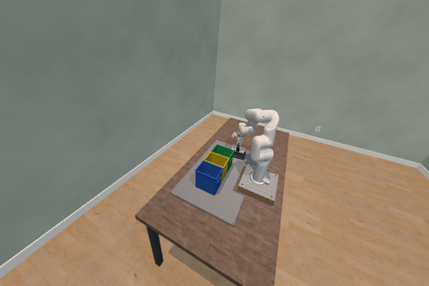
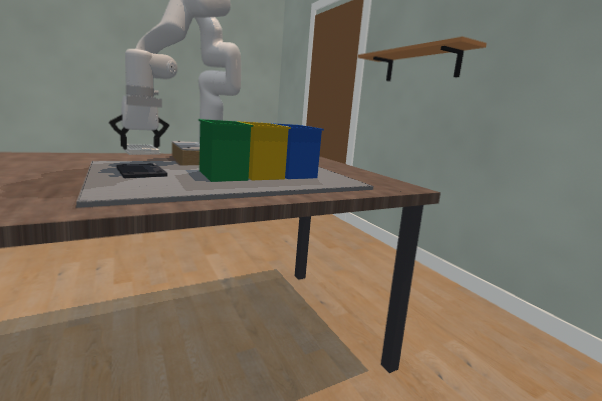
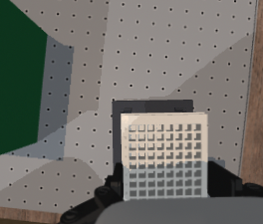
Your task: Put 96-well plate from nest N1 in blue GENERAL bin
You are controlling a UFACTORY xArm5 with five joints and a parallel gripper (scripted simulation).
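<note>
My gripper is now 80 mm above the plate nest N1. The rest, counted from my hand: yellow bin 30 mm ahead, 380 mm to the left; green bin 50 mm ahead, 250 mm to the left; white 96-well plate 10 mm below.
</note>
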